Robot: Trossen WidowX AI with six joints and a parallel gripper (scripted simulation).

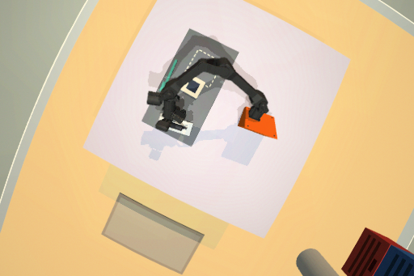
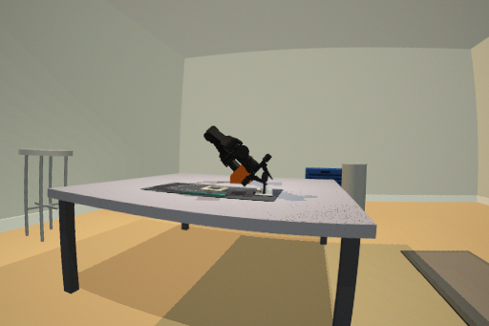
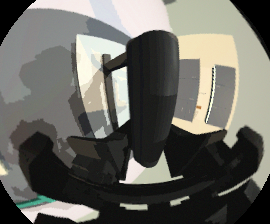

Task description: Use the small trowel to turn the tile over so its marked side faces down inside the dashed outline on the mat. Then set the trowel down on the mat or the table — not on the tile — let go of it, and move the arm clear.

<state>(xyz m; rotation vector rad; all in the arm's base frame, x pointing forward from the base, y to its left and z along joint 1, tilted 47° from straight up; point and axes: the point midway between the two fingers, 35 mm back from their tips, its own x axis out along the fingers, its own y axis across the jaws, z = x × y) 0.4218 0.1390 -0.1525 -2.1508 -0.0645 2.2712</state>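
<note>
My gripper tip is 40 mm past the tile, 280 mm to the left of it and 50 mm above it. Also, from my gripper tip: dark grey mat: 20 mm behind, 270 mm to the right, 70 mm below; then teal trowel: 120 mm ahead, 270 mm to the right, 50 mm below.
</note>
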